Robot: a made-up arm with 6 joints.
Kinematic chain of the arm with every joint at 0, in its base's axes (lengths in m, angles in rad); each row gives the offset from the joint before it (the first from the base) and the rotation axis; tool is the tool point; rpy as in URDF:
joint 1: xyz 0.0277 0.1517 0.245 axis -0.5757 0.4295 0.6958
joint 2: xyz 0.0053 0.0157 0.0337 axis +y
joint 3: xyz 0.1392 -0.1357 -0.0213 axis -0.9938 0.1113 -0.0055
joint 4: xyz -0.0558 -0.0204 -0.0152 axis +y
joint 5: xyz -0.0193 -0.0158 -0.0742 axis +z
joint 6: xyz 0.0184 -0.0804 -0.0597 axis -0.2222 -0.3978 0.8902
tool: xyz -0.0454 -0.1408 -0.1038 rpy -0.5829 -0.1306 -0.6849
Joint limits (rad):
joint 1: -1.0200..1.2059
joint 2: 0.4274..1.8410
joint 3: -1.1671..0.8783
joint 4: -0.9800..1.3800
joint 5: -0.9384..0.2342
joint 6: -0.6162..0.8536
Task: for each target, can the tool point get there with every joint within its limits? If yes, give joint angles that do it. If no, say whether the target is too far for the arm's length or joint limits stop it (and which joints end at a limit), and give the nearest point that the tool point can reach.
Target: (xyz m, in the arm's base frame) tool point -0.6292 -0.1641 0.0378
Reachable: no: too far | nearest point -0.3727 -0.0619 0.0924 | short by 0.281 m
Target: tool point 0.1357 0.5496 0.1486
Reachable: no: joint limits stop it (at a limit: joint 1, joint 3, joint 5) | nearest point 0.0874 0.4468 0.1301 | short by 0.115 m
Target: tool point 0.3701 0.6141 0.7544
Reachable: no: too far | nearest point 0.2416 0.3156 0.4938 | short by 0.417 m
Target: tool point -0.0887 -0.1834 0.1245
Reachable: yes | joints 1.0133 0.6164 -0.8399 -0.2542 -0.4828 0.2241
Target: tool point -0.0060 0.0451 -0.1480
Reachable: yes | joints -0.0872 0.5642 -0.7829 -0.6306 -0.2902 0.1886
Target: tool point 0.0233 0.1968 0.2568
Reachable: no: joint limits stop it (at a limit: joint 1, joint 2, joint 3, joint 5, joint 6) | nearest point 0.0144 0.3617 0.2173 | short by 0.170 m
